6 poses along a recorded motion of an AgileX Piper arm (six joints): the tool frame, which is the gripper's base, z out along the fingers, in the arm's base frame.
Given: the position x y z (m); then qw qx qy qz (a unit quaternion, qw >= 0).
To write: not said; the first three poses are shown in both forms.
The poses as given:
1: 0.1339, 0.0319, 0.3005, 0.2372, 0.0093, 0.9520, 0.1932
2: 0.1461, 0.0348, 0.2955, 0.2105, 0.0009, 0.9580, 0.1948
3: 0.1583, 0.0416, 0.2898, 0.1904, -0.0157, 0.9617, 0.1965
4: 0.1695, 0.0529, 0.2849, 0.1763, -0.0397, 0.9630, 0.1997
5: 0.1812, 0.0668, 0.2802, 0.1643, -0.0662, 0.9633, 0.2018
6: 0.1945, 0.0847, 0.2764, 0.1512, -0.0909, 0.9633, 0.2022
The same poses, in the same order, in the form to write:
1: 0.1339, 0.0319, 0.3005, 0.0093, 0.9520, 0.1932, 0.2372
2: 0.1461, 0.0348, 0.2955, 0.0009, 0.9580, 0.1948, 0.2105
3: 0.1583, 0.0416, 0.2898, -0.0157, 0.9617, 0.1965, 0.1904
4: 0.1695, 0.0529, 0.2849, -0.0397, 0.9630, 0.1997, 0.1763
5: 0.1812, 0.0668, 0.2802, -0.0662, 0.9633, 0.2018, 0.1643
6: 0.1945, 0.0847, 0.2764, -0.0909, 0.9633, 0.2022, 0.1512
